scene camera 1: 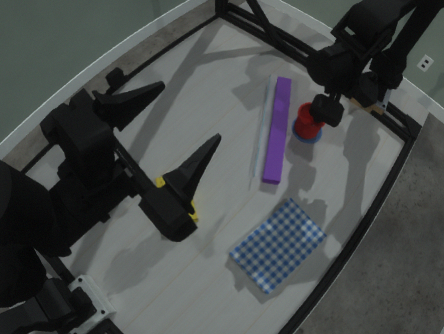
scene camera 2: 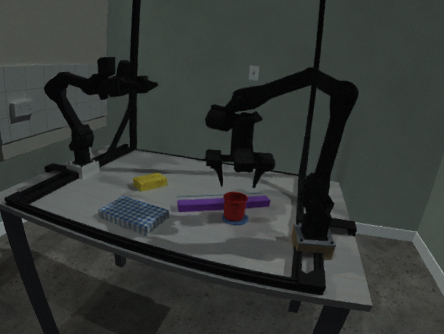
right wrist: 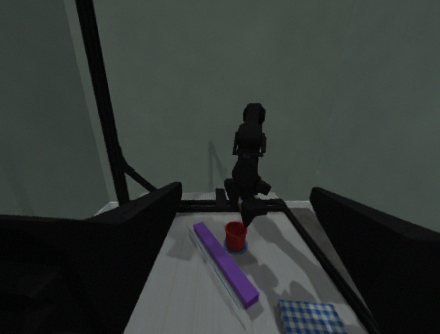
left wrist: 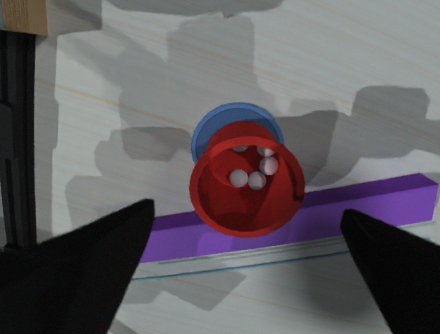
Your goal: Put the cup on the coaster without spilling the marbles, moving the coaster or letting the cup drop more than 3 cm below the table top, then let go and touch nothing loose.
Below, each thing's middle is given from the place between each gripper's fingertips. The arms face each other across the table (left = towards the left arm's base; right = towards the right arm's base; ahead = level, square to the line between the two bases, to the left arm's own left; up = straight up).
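My right gripper is 7 cm past the purple bar (scene camera 2: 198, 202), 26 cm to the right of it and 36 cm above it. I see the red cup (left wrist: 243, 212) 32 cm to the left of my right hand, 1 cm behind it and 34 cm below it. The blue coaster (left wrist: 219, 117), counted from the same right hand, is 33 cm to the left, 1 cm behind and 37 cm below.
As for my left hand, it is 1 cm to the left of the red cup, 1 cm past it and 7 cm above it. The purple bar lies 7 cm to the right of my left hand, 6 cm behind it and 10 cm below it, and the blue coaster is 1 cm behind that hand and 11 cm below it.
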